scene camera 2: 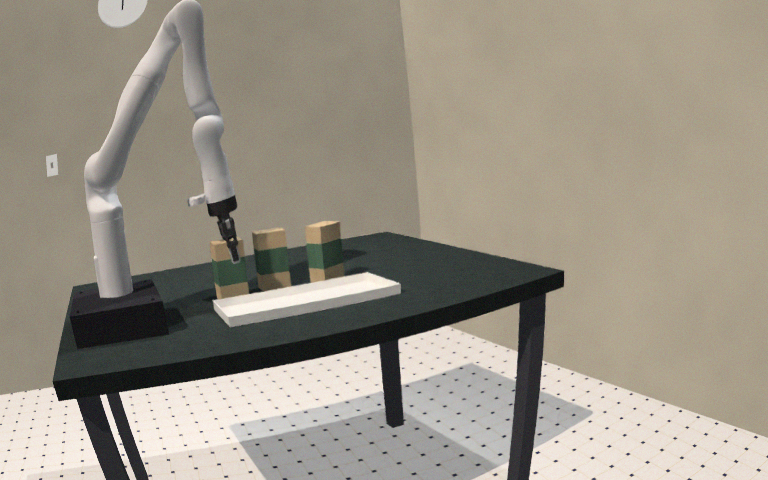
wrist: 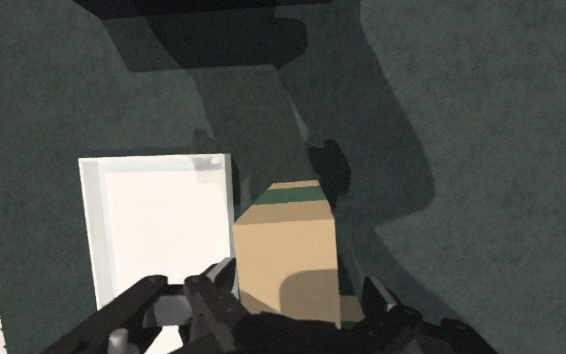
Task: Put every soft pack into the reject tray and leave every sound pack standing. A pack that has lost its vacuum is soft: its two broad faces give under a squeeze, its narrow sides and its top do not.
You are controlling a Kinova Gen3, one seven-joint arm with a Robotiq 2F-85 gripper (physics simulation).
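Pixels of known places: gripper, between the fingertips: (scene camera 2: 234,258) (wrist: 297,281); arm's base, origin of its link: (scene camera 2: 117,292).
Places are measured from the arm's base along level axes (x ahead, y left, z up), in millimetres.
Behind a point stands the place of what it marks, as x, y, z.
Observation:
Three tan packs with green bands stand upright in a row behind the white reject tray (scene camera 2: 308,307) {452, -108, -61} (wrist: 95,215) {332, -122, -60}. My gripper (scene camera 2: 235,258) {327, 94, 22} (wrist: 297,281) {327, 94, 22} is open at the upper part of the pack nearest the robot base (scene camera 2: 230,275) (wrist: 285,250). Its fingers are on either side of this pack's two broad faces, and nothing is gripped. The middle pack (scene camera 2: 271,260) {425, 122, -1} stands beside it; a small part of the middle pack (wrist: 351,306) {390, 157, -54} shows in the wrist view. The far pack (scene camera 2: 324,254) {552, 91, 1} stands at the row's other end. The packs look alike; softness cannot be told by sight.
The tray lies close alongside the row, on the dark table (scene camera 2: 453,271) {849, 23, -73} (wrist: 475,125) {196, 256, -73}. The black robot base block (scene camera 2: 121,325) {17, -149, -37} stands at the table's left end. The arm casts shadows across the table in the wrist view.

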